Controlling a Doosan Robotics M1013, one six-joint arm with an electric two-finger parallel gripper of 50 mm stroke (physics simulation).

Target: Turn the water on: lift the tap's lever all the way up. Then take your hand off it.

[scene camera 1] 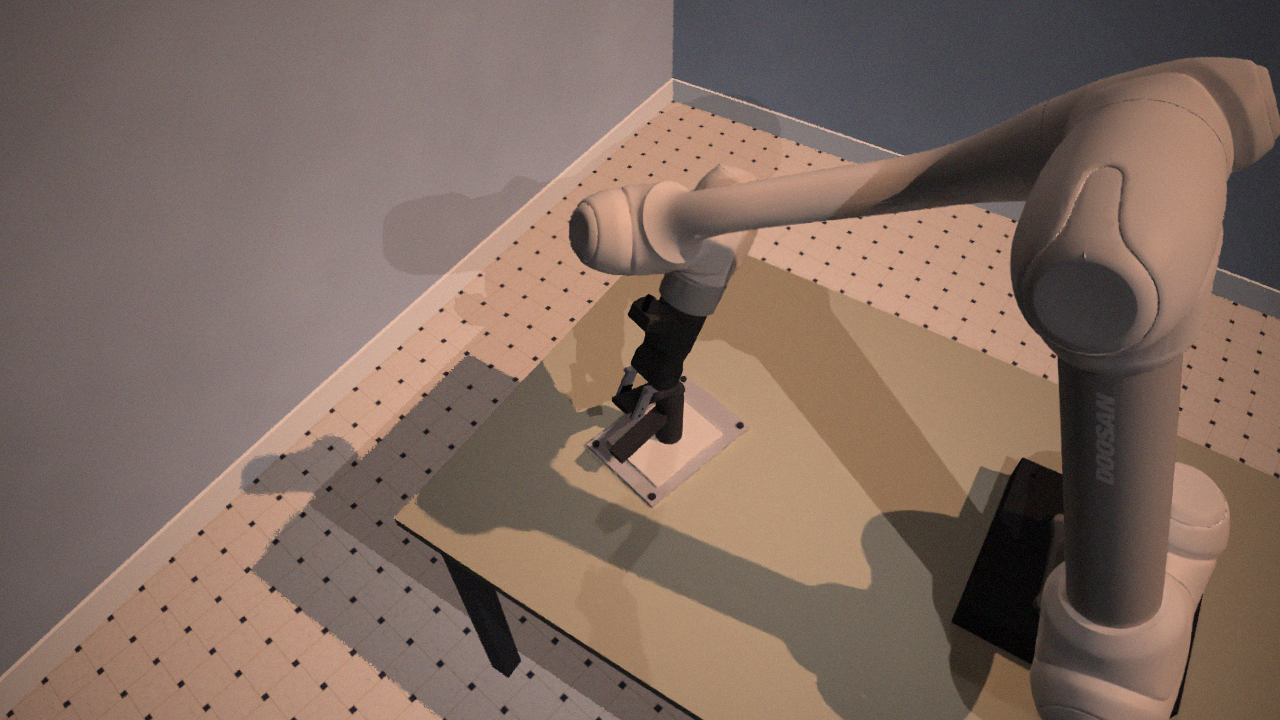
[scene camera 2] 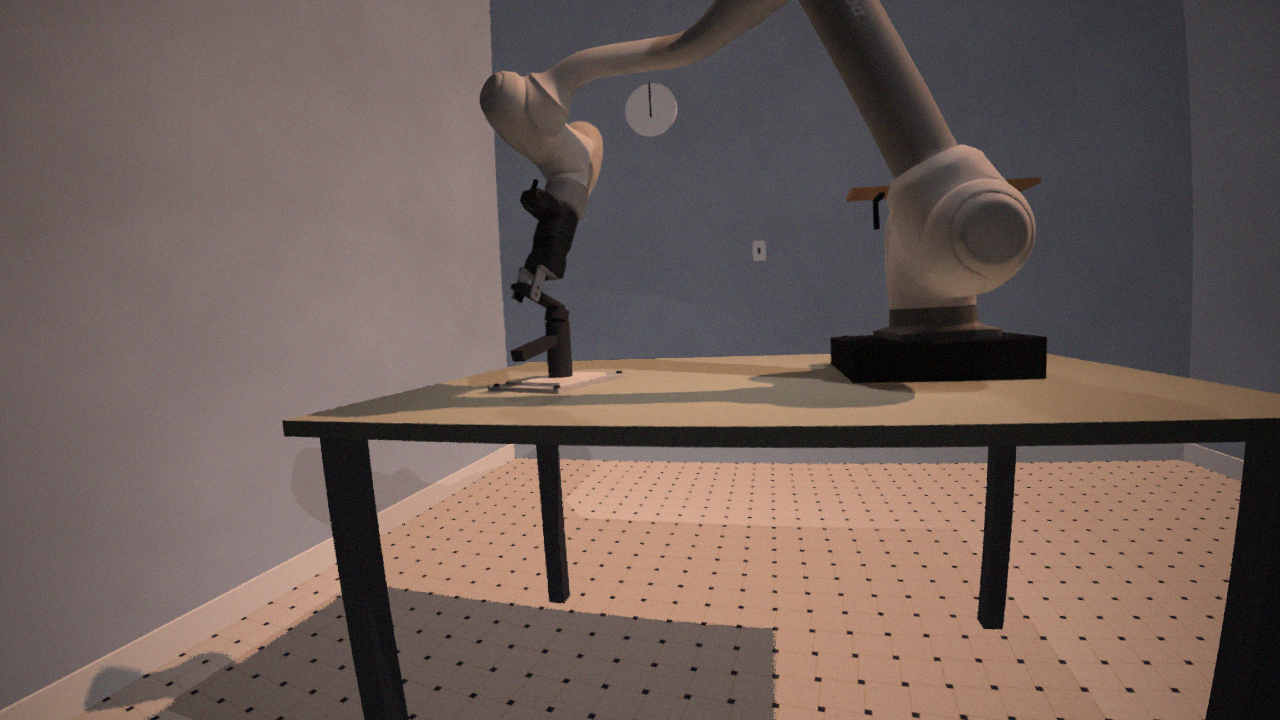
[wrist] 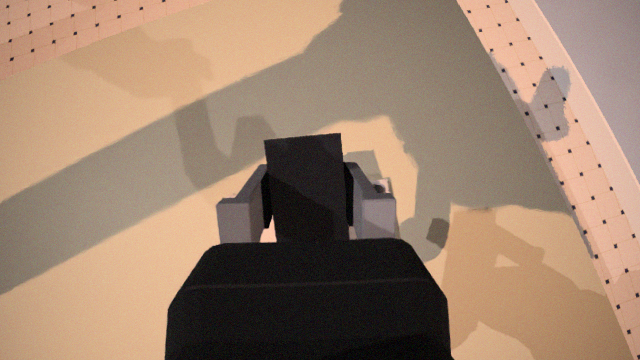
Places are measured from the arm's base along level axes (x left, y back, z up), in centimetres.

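Pixels of known places: gripper, fingertip midpoint: (scene camera 1: 627, 409) (scene camera 2: 524, 299) (wrist: 308, 183); arm's base, link origin: (scene camera 2: 932, 336).
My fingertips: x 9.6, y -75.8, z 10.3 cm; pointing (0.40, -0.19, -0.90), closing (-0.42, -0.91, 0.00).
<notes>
For each thing: its middle in the pictures, then the offset to it from my fingertips. Level surfaces: height alone.
- tap's dark upright body, body centre: (scene camera 1: 669, 414) (scene camera 2: 558, 349) dx -8.7, dy +3.3, dz -9.9 cm
- pale square plate, body centre: (scene camera 1: 668, 435) (scene camera 2: 560, 380) dx -8.7, dy +3.3, dz -16.2 cm
- flat dark lever, body centre: (wrist: 316, 273) (scene camera 1: 650, 397) (scene camera 2: 541, 304) dx -4.4, dy +1.7, dz -1.0 cm
- tan table, surface height: dz -16.8 cm
The tap's dark upright body (scene camera 1: 670, 422) (scene camera 2: 559, 347) stands on a pale square plate (scene camera 1: 707, 447) (scene camera 2: 590, 379) at the left of the table. Its dark spout (scene camera 1: 637, 437) (scene camera 2: 534, 349) sticks out low on one side. The flat dark lever (scene camera 2: 554, 307) (wrist: 306, 165) at the top slants upward away from the body, its free end higher than its pivot. My gripper (scene camera 1: 631, 399) (scene camera 2: 528, 287) (wrist: 308, 183) is shut on the lever near its free end, one finger on each side, and comes down tilted from above. In the wrist view the lever hides the tap's body.
The tan table (scene camera 1: 760, 555) (scene camera 2: 680, 411) carries the arm's black base block (scene camera 1: 1006, 555) (scene camera 2: 939, 360) at the right. A grey wall (scene camera 1: 268, 179) (scene camera 2: 384, 223) rises beyond the table's left edge. A clock (scene camera 2: 662, 109) and an orange shelf (scene camera 2: 865, 193) are on the back wall.
</notes>
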